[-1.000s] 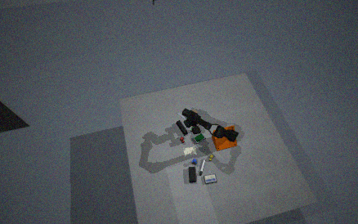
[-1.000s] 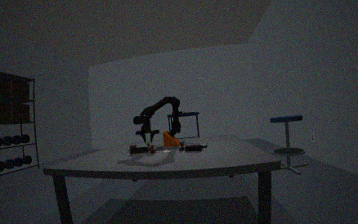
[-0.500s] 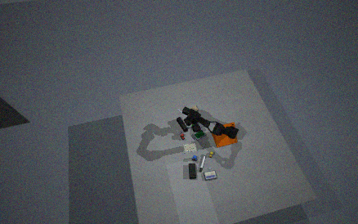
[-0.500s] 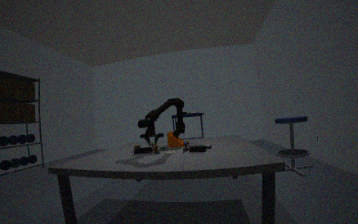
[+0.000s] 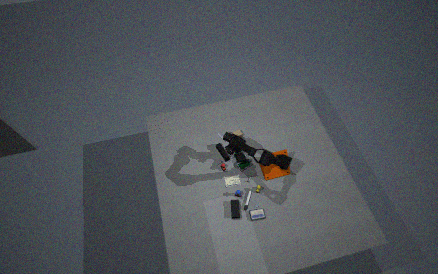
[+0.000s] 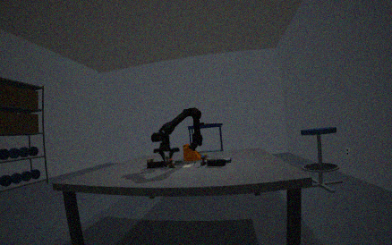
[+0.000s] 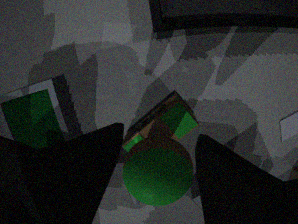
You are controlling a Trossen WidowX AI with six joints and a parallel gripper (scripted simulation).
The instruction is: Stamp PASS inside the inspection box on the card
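Right now the green-knobbed stamp is right at my gripper tip. From my gripper tip the other things lie so: green ink pad: 80 mm to the left, 40 mm behind, 20 mm below; red stamp: 110 mm ahead, 80 mm to the left; long black bar: 100 mm ahead, 40 mm to the right, 10 mm below.
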